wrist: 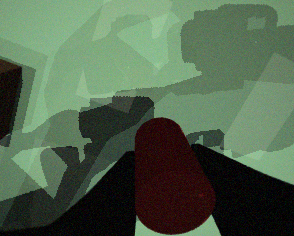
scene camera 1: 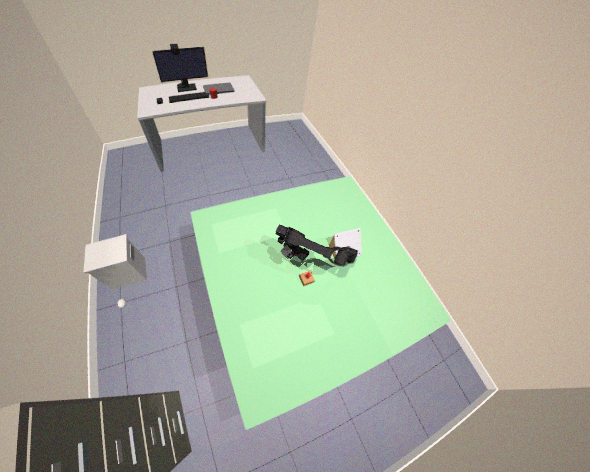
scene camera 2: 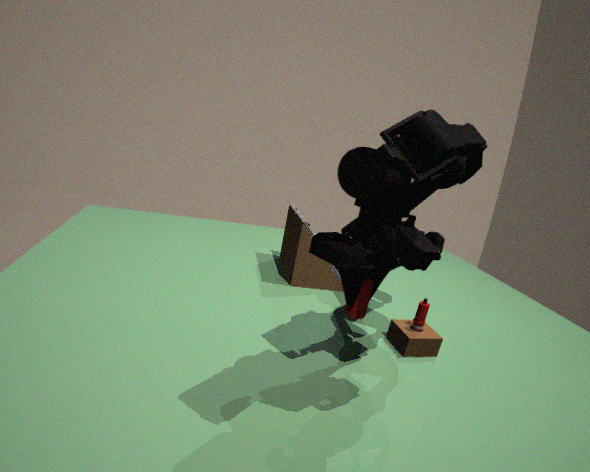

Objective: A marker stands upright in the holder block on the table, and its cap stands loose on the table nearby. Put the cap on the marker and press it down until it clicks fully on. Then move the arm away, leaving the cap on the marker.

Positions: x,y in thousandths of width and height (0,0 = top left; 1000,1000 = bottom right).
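Here is my gripper (scene camera 2: 606,643), which the wrist view shows too (wrist: 556,659), and what it carries is a red cap.
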